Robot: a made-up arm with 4 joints.
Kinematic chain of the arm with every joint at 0, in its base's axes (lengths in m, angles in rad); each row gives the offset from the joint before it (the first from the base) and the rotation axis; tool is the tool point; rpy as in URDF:
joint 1: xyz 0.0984 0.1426 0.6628 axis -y
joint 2: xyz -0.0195 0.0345 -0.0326 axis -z
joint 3: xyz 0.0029 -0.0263 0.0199 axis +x
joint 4: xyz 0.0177 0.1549 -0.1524 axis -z
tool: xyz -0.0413 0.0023 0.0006 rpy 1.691 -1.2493 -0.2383
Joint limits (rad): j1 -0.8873..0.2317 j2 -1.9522..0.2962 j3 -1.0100..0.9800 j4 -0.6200..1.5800
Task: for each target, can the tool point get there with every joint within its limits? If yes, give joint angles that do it. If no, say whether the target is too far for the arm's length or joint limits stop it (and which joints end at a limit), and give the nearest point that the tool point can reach.
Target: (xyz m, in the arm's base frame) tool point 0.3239 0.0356 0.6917
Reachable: no: joint limits stop it (at a limit: joint 1, joint 3, joint 4) | nearest point 0.1988 0.1344 0.4750 | short by 0.269 m
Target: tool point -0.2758 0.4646 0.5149
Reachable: no: too far | nearest point -0.0960 0.3099 0.5860 | short by 0.248 m
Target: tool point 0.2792 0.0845 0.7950
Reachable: no: joint limits stop it (at a limit: joint 1, joint 2, joint 3) | nearest point 0.0111 0.0888 0.8440 | short by 0.273 m
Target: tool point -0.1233 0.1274 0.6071
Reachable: yes | joints 0.0208 -1.7686 0.5280 0.7249
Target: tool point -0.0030 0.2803 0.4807
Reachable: yes | joints 0.1002 -0.6583 -0.0379 0.4458
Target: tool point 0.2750 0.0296 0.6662
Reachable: no: joint limits stop it (at a limit: joint 1, joint 3, joint 4) | nearest point 0.1927 0.1251 0.4735 | short by 0.230 m
